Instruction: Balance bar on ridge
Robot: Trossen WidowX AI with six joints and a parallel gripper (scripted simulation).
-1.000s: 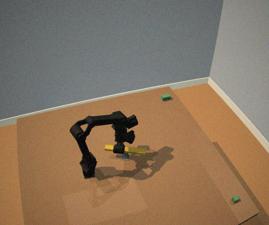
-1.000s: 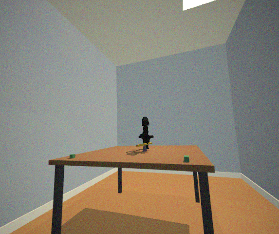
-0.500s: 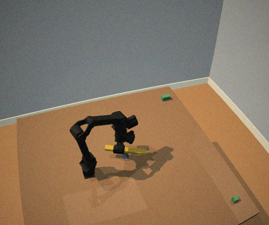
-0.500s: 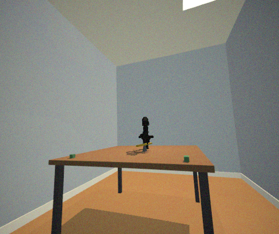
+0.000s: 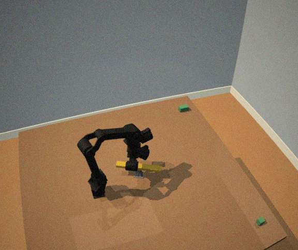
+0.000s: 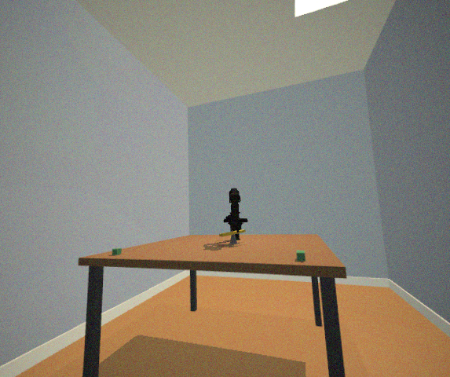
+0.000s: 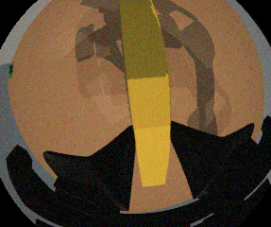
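My gripper tip is 3 cm short of the yellow bar and 1 cm to the left of it.
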